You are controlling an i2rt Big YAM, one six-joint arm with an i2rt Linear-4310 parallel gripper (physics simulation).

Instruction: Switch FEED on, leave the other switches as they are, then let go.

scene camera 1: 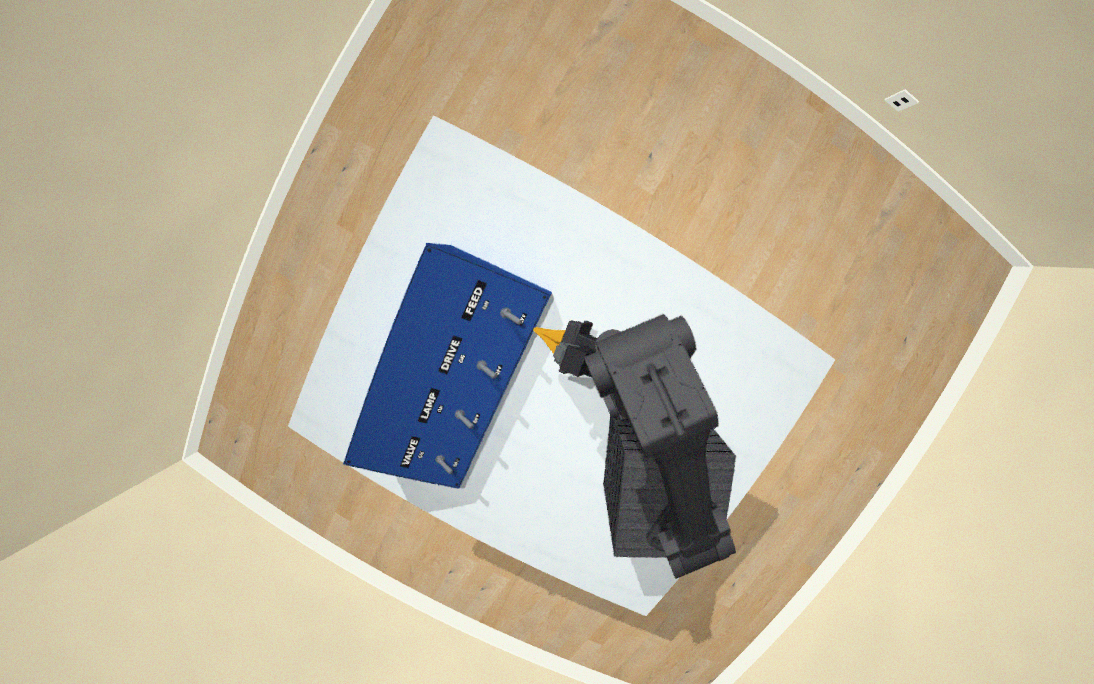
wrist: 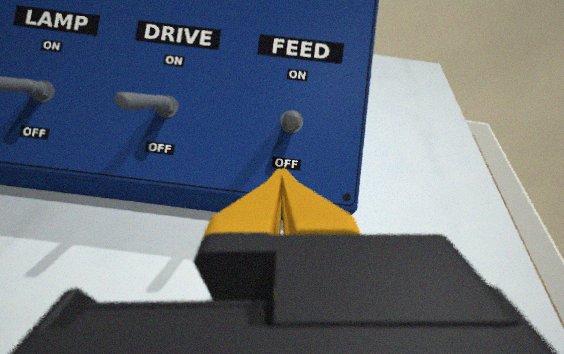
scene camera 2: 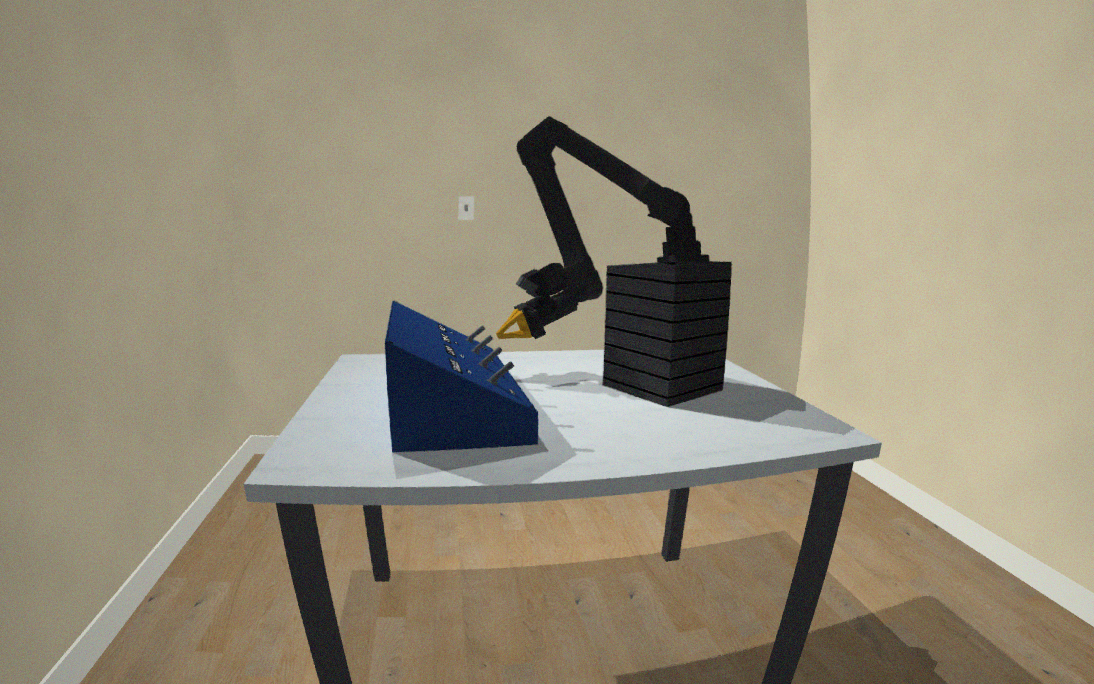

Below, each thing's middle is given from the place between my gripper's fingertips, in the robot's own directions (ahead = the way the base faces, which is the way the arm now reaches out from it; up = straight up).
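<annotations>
The drive lever [wrist: 125, 100] is 4 cm ahead of my hand, 1 cm above it and 12 cm to the left of it. Going by their middles, the drive lever is the nearest to my hand of the things named here. There is also the blue sloped switch box [scene camera 1: 451, 320], which I find 19 cm to the left of my hand, 12 cm ahead of it and 2 cm below it.
</annotations>
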